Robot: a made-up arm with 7 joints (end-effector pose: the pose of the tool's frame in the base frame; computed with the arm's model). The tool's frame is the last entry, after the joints. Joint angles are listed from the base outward.
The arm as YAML. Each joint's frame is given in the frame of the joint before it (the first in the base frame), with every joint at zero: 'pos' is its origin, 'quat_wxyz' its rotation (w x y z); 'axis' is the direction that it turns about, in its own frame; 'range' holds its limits. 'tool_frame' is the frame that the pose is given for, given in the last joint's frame.
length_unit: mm
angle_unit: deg
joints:
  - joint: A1
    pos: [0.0, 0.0, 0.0]
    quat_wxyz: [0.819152, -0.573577, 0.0, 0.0]
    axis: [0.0, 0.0, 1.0]
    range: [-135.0, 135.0]
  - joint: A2
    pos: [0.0, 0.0, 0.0]
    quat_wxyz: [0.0, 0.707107, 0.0, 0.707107]
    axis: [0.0, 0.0, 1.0]
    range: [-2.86, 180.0]
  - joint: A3
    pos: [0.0, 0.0, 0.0]
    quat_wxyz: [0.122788, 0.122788, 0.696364, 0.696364]
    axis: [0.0, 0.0, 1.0]
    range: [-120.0, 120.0]
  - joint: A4
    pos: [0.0, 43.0, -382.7]
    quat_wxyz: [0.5, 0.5, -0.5, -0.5]
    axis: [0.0, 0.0, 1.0]
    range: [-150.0, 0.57]
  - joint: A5
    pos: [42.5, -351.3, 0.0]
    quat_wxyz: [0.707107, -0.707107, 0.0, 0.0]
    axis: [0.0, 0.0, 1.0]
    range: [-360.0, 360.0]
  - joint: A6
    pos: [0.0, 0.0, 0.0]
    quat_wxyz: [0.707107, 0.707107, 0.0, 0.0]
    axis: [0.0, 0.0, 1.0]
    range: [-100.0, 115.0]
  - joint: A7
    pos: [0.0, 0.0, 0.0]
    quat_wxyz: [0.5, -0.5, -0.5, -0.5]
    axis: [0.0, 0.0, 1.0]
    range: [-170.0, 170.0]
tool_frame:
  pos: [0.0, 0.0, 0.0]
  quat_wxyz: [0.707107, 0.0, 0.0, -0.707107]
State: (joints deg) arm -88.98 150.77 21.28 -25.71 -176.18 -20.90 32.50
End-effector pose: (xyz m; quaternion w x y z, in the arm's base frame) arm -0.5091 0.4226 0.3193 0.5571 0.6968 0.4348 0.1226
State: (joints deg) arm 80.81 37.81 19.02 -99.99 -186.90 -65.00 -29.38
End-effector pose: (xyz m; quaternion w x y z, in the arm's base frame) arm -0.2429 0.3633 -0.3135 0.2323 0.4598 -0.3039 0.8014
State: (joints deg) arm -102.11 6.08 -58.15 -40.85 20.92 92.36 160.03
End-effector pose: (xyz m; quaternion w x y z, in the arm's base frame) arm 0.5670 -0.4253 0.1129 0.4794 -0.2370 -0.4908 0.6878
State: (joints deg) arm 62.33 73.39 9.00 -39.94 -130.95 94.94 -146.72
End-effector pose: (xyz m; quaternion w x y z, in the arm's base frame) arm -0.2243 0.6633 -0.1638 0.6237 0.2104 -0.7372 -0.1526
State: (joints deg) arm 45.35 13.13 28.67 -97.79 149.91 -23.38 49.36
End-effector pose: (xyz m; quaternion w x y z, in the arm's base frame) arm -0.0379 0.3154 -0.4459 0.3048 0.3397 0.3788 -0.8051
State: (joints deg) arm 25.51 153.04 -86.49 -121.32 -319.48 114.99 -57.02
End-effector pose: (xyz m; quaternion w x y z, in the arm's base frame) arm -0.0251 0.4319 0.0460 0.1473 -0.0487 0.9722 -0.1756
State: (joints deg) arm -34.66 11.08 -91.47 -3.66 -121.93 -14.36 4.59
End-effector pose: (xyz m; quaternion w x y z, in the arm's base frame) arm 0.4110 0.0751 -0.6064 0.2965 -0.1495 -0.1784 0.9262
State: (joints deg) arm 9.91 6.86 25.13 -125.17 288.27 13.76 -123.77
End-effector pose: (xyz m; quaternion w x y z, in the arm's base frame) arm 0.2743 0.1929 -0.2441 0.0767 0.7478 0.4070 -0.5189
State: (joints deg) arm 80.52 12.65 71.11 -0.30 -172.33 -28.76 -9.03
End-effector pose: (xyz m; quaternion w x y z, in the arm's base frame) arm -0.7184 -0.0449 -0.1448 0.6639 -0.5609 0.2583 -0.4218
